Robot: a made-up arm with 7 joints.
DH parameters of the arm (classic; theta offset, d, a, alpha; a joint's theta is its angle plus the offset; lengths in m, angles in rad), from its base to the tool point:
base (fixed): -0.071 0 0 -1.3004
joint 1: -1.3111 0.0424 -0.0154 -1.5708
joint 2: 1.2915 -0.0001 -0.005 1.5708
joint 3: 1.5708 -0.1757 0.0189 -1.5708
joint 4: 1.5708 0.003 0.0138 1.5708
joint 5: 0 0.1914 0.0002 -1.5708
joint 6: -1.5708 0 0.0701 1.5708
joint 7: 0 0.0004 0 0
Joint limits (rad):
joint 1: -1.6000..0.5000
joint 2: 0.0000..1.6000
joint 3: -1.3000..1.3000
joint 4: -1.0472..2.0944
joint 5: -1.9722..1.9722
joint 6: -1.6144..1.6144
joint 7: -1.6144..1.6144
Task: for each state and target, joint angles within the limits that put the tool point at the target. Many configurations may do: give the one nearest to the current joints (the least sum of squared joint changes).
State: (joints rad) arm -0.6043 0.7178 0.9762 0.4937 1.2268 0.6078 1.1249
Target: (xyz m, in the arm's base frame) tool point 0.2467 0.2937 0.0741
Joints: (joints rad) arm -0.7952 0.7386 0.6642 0.0825 1.2725 0.5386 1.1249
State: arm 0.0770 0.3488 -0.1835 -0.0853 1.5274 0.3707 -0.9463
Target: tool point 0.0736 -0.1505 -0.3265
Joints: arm 0.0007 0.0000 -0.9631 0.4187 1.5068 0.1121 -0.9463
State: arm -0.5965 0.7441 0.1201 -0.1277 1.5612 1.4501 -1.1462
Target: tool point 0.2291 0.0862 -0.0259
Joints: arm -0.4596 0.5808 -0.2676 -0.4683 1.7090 1.5136 -1.1462
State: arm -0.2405 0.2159 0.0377 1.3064 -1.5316 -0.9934 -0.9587
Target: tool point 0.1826 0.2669 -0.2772
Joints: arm -0.4173 0.4784 0.0724 1.0915 -1.4615 -1.1971 -0.9587
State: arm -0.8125 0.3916 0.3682 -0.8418 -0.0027 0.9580 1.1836
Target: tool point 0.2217 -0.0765 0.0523
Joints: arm -0.8844 0.1657 -0.3338 -0.7355 -0.1651 0.9634 1.1836
